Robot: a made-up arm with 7 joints.
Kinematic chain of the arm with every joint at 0, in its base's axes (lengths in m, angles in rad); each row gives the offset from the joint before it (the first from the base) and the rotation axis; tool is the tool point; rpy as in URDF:
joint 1: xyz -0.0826 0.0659 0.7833 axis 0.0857 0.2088 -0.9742
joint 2: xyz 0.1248 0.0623 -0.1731 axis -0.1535 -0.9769 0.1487
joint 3: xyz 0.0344 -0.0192 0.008 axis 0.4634 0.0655 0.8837
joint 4: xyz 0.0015 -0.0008 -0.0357 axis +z
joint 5: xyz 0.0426 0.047 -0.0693 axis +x
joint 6: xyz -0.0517 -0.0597 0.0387 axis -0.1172 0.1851 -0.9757
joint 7: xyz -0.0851 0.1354 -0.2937 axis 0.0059 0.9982 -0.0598
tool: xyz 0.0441 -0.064 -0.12 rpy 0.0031 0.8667 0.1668
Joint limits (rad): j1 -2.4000..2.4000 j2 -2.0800..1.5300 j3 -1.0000..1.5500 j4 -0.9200..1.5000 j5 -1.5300..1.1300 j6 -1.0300..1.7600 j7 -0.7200..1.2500
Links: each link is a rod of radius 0.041 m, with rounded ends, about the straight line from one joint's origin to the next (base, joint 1, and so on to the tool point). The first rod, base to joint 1, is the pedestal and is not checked.
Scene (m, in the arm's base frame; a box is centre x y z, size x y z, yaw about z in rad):
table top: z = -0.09
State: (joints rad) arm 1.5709 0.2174 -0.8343 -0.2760 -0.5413 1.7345 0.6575
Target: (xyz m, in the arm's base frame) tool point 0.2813 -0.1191 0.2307
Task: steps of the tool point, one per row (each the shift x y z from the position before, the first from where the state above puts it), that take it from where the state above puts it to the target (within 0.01 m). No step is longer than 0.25 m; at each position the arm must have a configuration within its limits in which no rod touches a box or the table.
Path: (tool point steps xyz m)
1: 0.1286 -0.1911 -0.0647
2: 0.2232 -0.0891 0.0198
3: 0.2161 0.0559 0.0877

